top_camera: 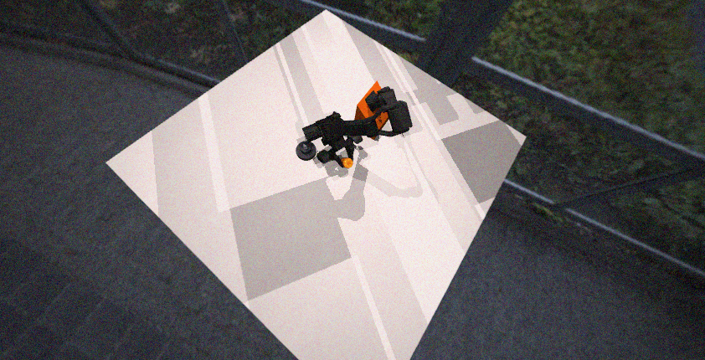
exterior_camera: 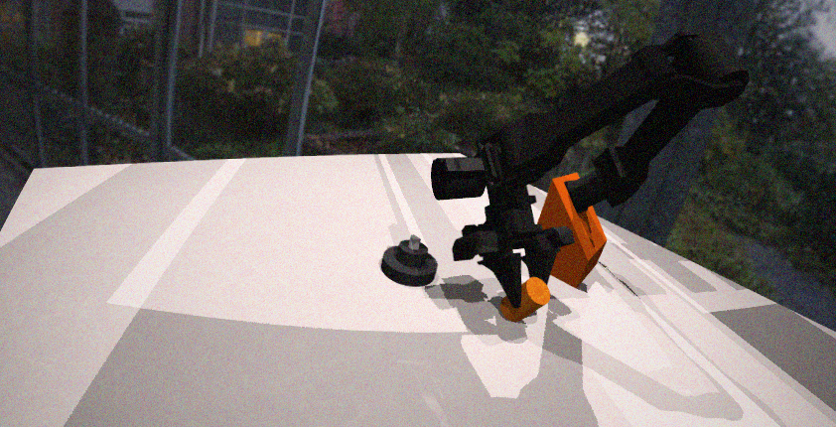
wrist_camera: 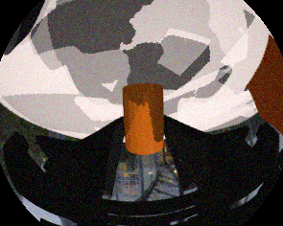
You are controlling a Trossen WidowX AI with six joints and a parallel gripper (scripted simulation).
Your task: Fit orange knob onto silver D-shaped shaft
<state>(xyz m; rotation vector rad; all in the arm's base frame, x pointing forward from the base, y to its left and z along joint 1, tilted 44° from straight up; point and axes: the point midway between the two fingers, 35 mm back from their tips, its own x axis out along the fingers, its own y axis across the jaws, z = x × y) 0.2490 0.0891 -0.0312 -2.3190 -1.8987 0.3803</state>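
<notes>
Right now my gripper tip is 1 cm below the orange knob. Also, from my gripper tip: pedestal: 5 cm ahead, 18 cm to the right.
</notes>
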